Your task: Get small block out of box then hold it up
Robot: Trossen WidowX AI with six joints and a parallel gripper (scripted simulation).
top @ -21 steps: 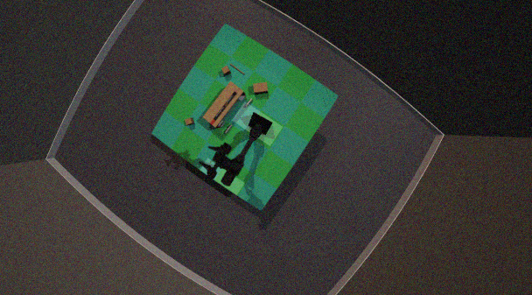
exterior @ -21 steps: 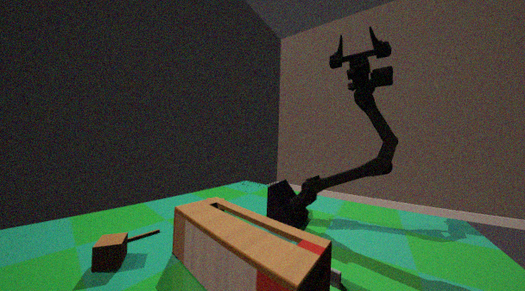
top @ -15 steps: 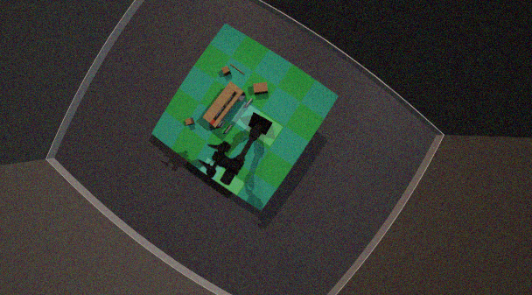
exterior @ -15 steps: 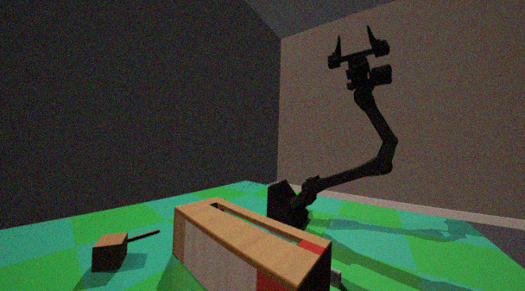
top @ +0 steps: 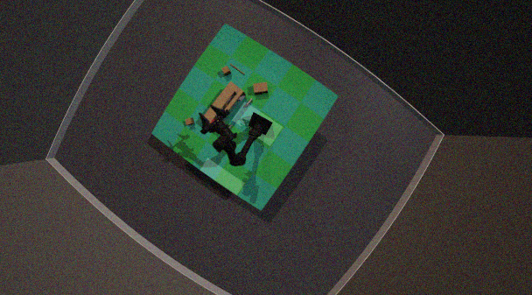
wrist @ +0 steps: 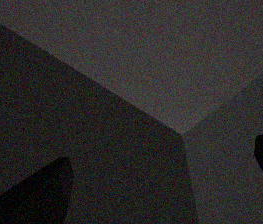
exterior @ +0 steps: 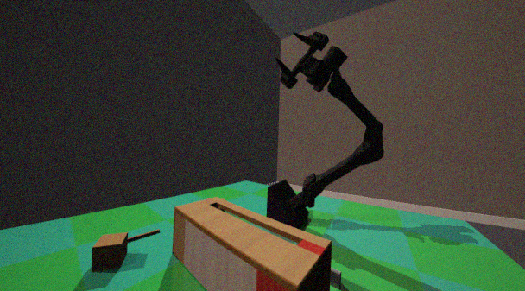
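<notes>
My gripper tip is now 52 cm above the orange block, 7 cm to the left of it and 7 cm short of it. The rest, counted from my gripper tip: thin stick (60 cm below, 39 cm to the right, 22 cm ahead).
</notes>
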